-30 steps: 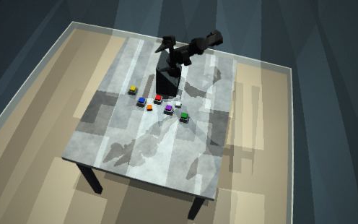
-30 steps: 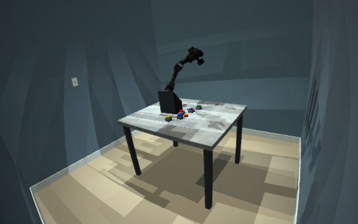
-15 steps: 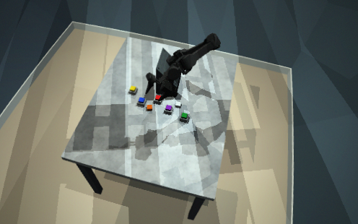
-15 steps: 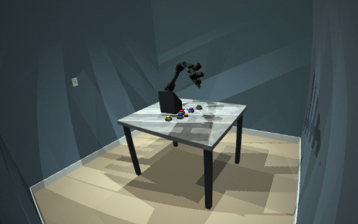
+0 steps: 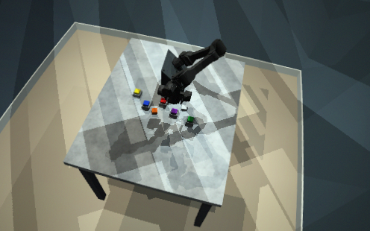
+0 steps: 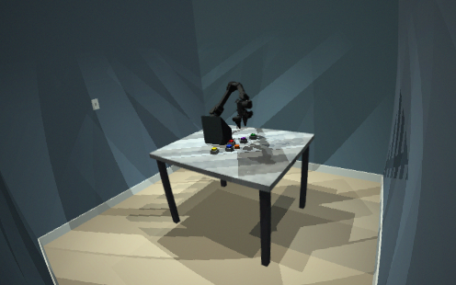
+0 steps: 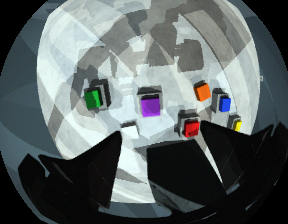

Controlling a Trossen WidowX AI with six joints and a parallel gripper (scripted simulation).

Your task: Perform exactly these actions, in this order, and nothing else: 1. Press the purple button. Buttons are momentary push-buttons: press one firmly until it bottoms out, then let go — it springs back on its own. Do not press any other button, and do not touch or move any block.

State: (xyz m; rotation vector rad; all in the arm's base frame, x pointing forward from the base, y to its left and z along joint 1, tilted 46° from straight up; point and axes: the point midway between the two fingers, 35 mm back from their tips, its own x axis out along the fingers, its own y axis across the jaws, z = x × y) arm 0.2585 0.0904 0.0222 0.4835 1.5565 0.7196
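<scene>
Right now the purple button is 1 cm behind my gripper tip and 10 cm below it. Also, from my gripper tip: green button 1 cm ahead, 12 cm to the left, 10 cm below; blue button 18 cm to the right, 10 cm below; red button 6 cm behind, 9 cm to the right, 10 cm below.
</scene>
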